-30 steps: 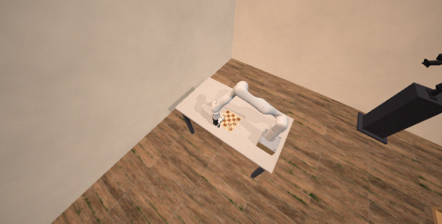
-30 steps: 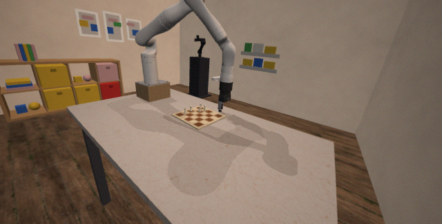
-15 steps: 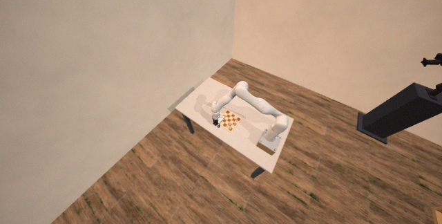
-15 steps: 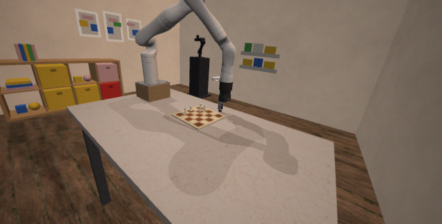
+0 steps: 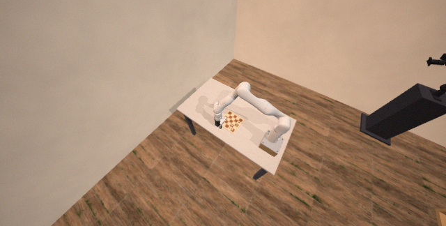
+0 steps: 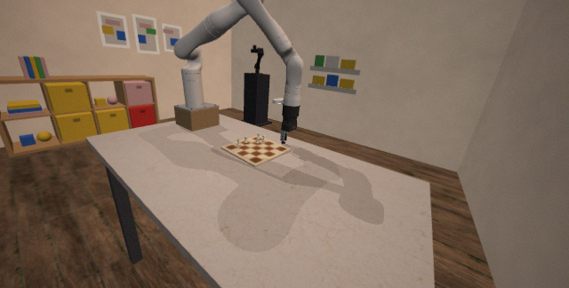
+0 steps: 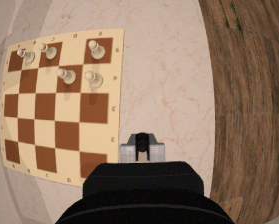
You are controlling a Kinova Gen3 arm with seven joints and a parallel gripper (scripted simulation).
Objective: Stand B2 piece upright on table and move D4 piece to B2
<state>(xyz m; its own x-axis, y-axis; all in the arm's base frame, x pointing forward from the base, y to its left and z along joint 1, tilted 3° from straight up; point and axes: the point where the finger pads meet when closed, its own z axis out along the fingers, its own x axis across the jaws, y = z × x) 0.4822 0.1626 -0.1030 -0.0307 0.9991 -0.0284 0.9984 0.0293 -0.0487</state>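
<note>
Right now the black piece is 10 mm below my hand. Round my hand: chessboard 40 mm behind, 140 mm to the right, 30 mm below.
</note>
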